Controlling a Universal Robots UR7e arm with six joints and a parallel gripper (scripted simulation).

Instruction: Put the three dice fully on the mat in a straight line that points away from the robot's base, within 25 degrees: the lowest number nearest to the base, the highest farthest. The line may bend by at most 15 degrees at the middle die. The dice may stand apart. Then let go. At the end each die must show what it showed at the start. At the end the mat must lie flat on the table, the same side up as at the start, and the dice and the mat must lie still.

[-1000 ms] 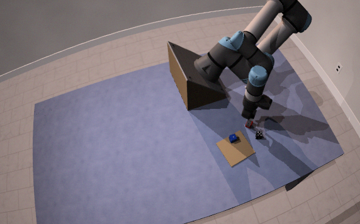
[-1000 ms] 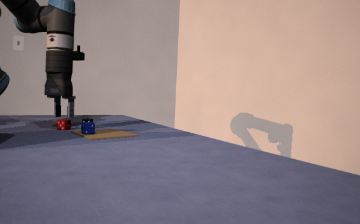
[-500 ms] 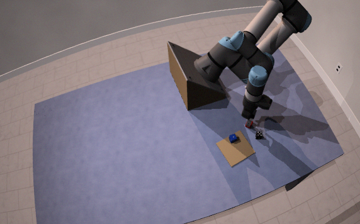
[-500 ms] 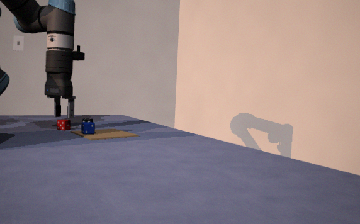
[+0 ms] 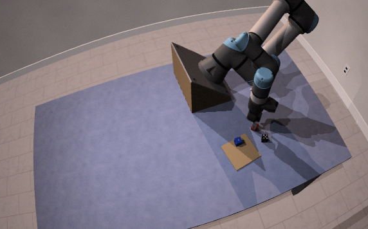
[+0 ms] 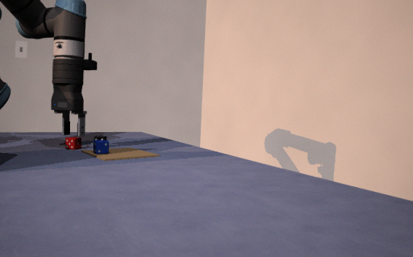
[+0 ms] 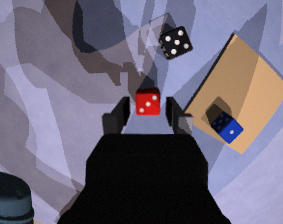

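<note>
Right now my hand is 4 cm above the red die. The rest, counted from my hand: blue die 5 cm ahead, 11 cm to the right, 3 cm below; then tan mat 10 cm ahead, 11 cm to the right, 5 cm below; then black die 7 cm ahead, 2 cm to the left, 4 cm below.
</note>
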